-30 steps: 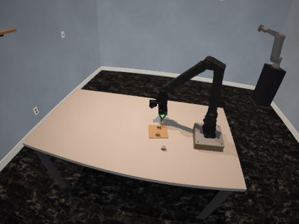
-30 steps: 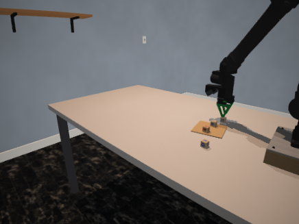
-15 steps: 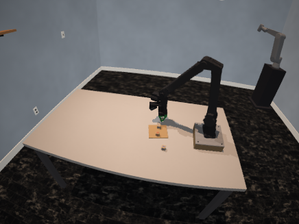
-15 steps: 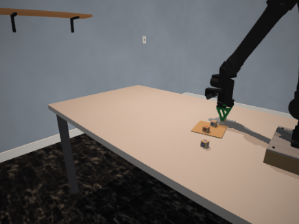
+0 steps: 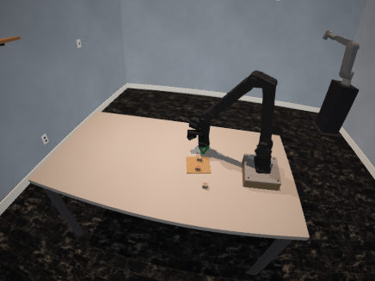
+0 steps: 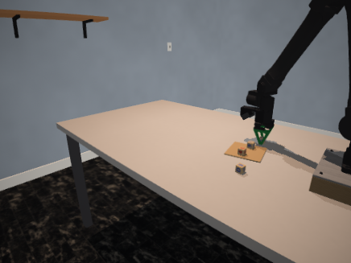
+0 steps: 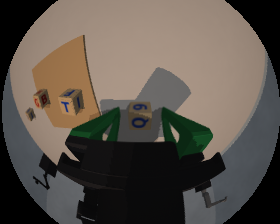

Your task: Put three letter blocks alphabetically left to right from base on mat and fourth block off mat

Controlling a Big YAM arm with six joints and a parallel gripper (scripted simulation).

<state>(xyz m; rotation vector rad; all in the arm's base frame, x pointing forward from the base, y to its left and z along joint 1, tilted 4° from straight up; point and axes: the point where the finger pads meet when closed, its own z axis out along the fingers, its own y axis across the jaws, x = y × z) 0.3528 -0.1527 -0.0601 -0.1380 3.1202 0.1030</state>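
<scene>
Now: hand 20 mm short of the mat, 130 mm to the right of it and 10 mm above it.
</scene>
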